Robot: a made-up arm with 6 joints.
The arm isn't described. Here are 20 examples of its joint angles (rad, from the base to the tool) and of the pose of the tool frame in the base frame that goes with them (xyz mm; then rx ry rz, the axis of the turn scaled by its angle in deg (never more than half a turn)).
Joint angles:
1: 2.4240 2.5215 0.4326 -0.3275 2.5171 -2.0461
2: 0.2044 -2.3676 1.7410 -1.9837 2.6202 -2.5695
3: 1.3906 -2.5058 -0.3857 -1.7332 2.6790 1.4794
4: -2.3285 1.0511 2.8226 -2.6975 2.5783 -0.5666
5: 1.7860 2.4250 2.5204 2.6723 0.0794 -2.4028
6: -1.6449 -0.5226 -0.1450 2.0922 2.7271 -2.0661
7: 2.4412 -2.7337 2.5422 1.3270 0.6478 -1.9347
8: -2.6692 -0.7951 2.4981 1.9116 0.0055 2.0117
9: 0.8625 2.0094 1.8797 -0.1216 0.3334 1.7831
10: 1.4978 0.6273 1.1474 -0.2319 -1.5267 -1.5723
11: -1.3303 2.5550 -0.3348 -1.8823 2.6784 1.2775
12: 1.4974 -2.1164 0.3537 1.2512 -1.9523 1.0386
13: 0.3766 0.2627 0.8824 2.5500 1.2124 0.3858
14: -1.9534 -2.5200 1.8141 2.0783 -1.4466 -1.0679
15: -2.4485 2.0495 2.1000 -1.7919 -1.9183 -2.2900
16: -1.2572 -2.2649 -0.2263 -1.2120 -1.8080 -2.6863
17: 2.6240 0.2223 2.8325 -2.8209 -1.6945 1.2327
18: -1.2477 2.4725 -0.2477 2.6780 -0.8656 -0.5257
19: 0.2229 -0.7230 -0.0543 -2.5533 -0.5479 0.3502
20: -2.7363 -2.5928 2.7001 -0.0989 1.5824 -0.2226
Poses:
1: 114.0 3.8 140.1 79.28 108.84 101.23
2: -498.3 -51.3 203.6 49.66 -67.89 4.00
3: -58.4 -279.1 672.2 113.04 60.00 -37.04
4: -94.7 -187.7 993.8 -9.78 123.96 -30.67
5: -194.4 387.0 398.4 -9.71 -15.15 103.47
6: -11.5 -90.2 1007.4 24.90 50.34 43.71
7: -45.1 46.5 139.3 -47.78 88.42 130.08
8: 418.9 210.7 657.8 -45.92 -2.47 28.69
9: 386.9 305.9 353.1 -84.25 -46.36 26.12
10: 118.2 423.6 927.2 27.08 99.16 25.53
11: -52.6 185.7 353.7 104.54 -128.96 27.24
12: -26.7 -532.9 572.3 -11.37 -2.22 23.96
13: 229.3 118.5 1033.0 151.11 78.79 -39.50
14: 121.0 231.9 39.2 4.69 152.62 -57.08
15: -420.4 -370.6 332.0 -144.05 33.30 -25.09
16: -146.0 234.5 734.8 128.88 -5.38 -6.99
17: 103.5 -145.7 1030.6 -49.52 83.51 3.66
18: -3.9 134.9 233.4 -31.16 94.26 70.03
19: 26.6 39.7 921.6 107.99 -4.64 85.55
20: 18.0 79.7 84.9 -42.94 -28.68 -151.11
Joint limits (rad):
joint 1: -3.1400..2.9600
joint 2: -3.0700..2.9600
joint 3: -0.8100..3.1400
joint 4: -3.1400..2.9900
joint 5: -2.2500..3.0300
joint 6: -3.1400..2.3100
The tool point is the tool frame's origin. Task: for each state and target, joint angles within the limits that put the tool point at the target. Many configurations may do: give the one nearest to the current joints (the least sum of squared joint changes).
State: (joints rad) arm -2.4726 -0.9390 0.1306 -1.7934 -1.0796 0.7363
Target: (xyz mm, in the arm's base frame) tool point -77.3 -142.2 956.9
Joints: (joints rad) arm -2.1235 -0.3688 0.3373 -1.9511 -1.0643 0.7244
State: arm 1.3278 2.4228 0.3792 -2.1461 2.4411 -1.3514
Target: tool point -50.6 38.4 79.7
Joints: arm 1.1838 2.4697 0.8025 -1.9255 2.5048 -1.2742
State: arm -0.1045 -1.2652 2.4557 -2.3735 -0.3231 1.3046
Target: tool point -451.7 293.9 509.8
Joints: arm -0.4916 -1.2936 2.6115 -2.4494 -0.3202 1.3142
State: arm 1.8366 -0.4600 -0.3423 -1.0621 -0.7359 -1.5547
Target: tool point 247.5 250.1 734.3
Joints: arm 1.0293 0.2858 0.1689 -0.8443 -0.8288 -1.5892
